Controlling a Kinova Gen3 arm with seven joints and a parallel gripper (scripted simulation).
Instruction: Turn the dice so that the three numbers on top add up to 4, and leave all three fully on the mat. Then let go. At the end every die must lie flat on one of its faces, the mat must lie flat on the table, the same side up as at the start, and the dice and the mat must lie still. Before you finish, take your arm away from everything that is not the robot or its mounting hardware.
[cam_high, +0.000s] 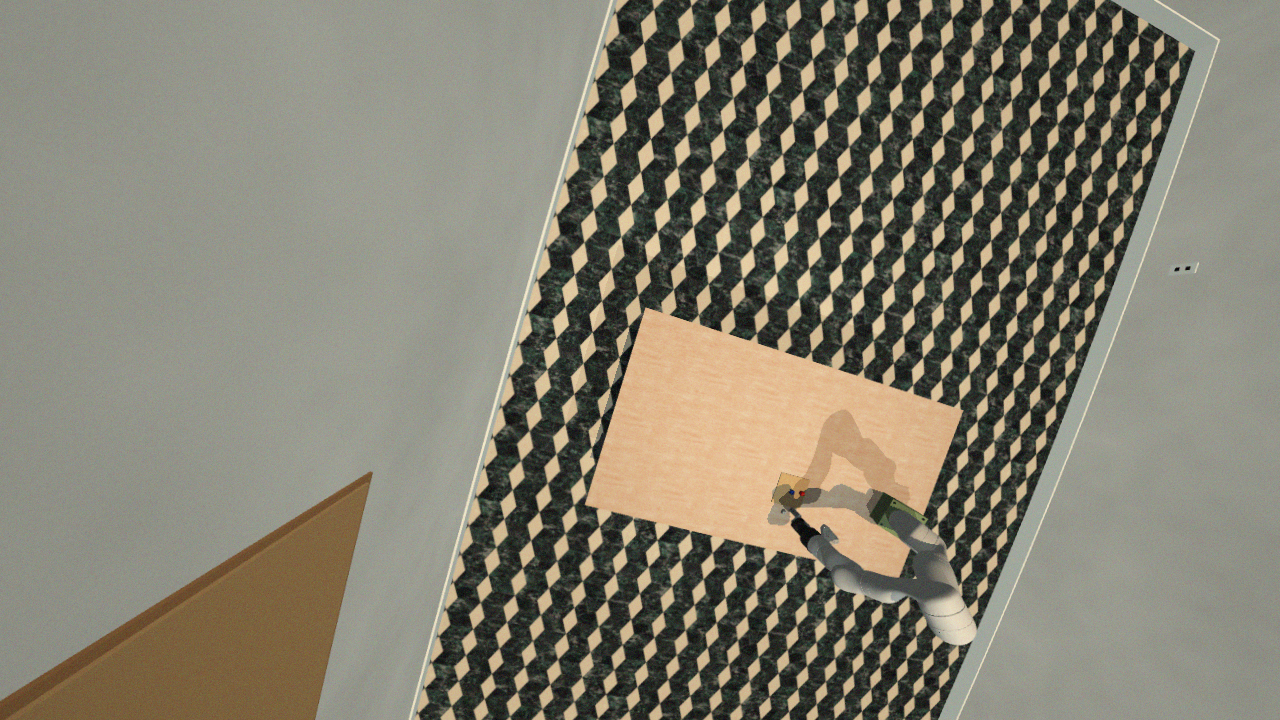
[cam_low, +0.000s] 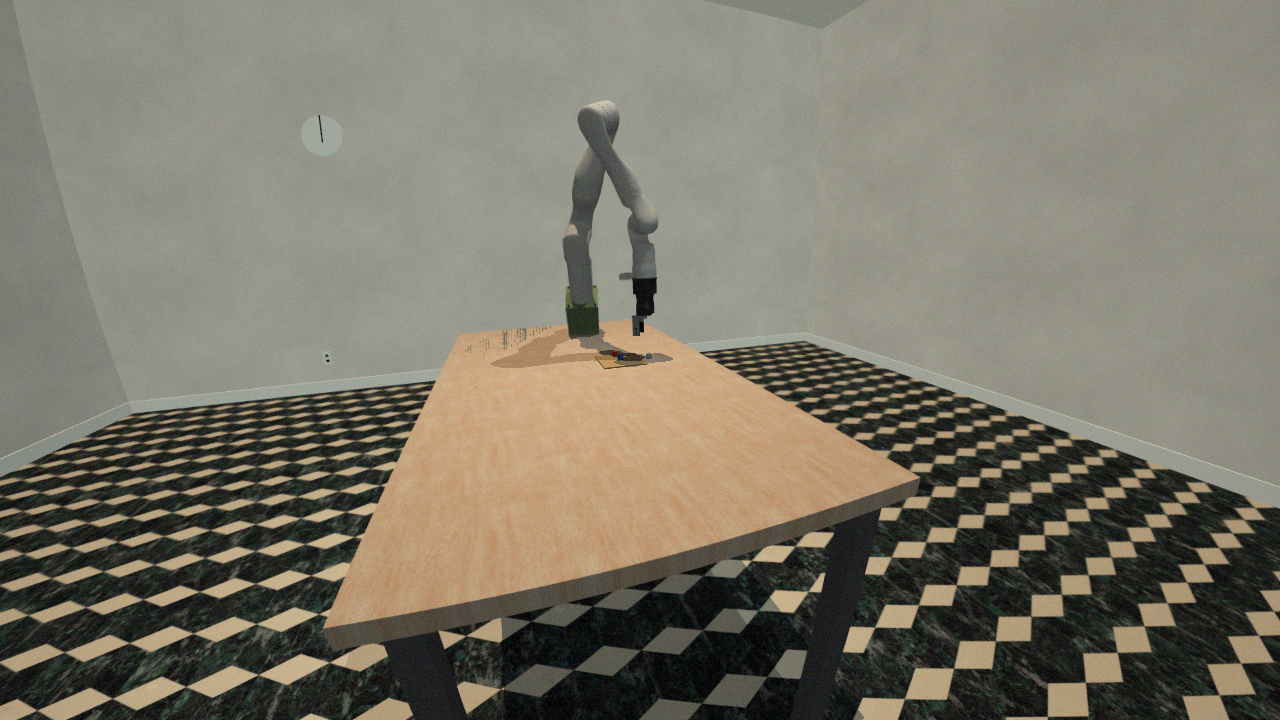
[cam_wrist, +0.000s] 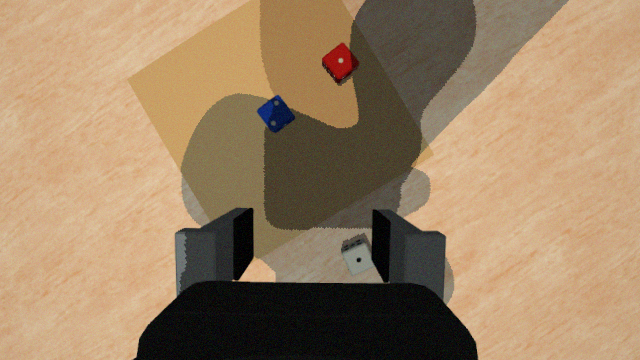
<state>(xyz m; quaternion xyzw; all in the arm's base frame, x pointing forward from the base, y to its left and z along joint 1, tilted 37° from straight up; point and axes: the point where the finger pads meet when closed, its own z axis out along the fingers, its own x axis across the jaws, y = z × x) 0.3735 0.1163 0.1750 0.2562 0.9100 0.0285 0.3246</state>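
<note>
My hand is 4 cm to the right of the white die and 10 cm above it. Also, from my hand: tan mat 1 cm behind, 6 cm to the right, 10 cm below; then blue die 1 cm behind, 6 cm to the right, 9 cm below; then red die 6 cm behind, 6 cm to the right, 9 cm below.
</note>
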